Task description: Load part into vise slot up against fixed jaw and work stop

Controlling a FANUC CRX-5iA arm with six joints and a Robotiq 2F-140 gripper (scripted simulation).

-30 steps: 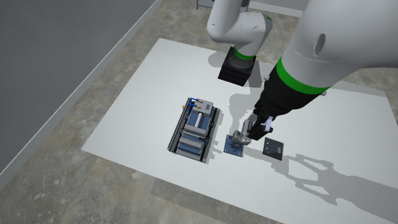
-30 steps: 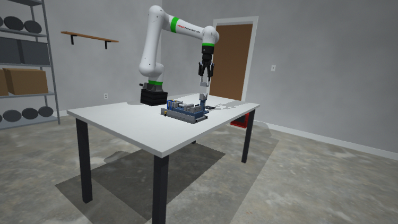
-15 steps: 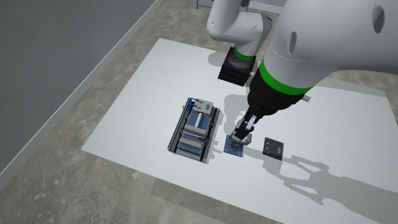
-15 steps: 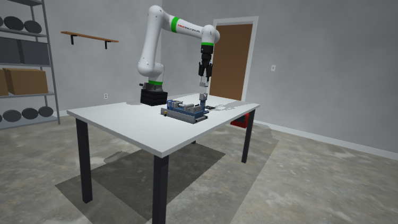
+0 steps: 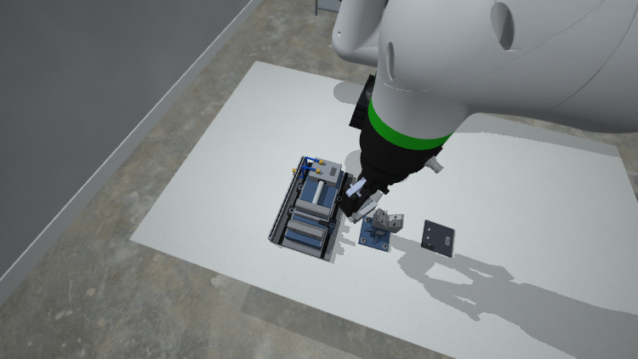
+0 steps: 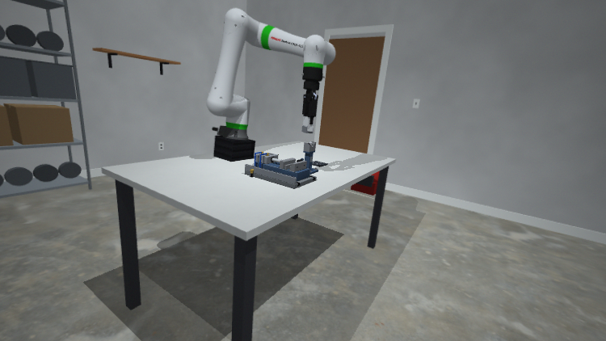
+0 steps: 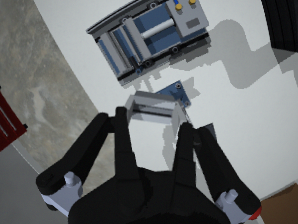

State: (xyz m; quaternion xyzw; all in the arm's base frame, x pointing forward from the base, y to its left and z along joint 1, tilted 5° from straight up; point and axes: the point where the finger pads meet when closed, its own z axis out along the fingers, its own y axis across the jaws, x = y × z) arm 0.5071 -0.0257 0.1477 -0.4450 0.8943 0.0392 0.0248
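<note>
Now: the air cylinder rod 70 mm behind my hand, 120 mm to the right of it and 180 mm below it. Round my hand: part: 20 mm below; then vise: 60 mm behind, 120 mm to the right, 220 mm below; then air cylinder: 150 mm behind, 120 mm to the right, 180 mm below.
</note>
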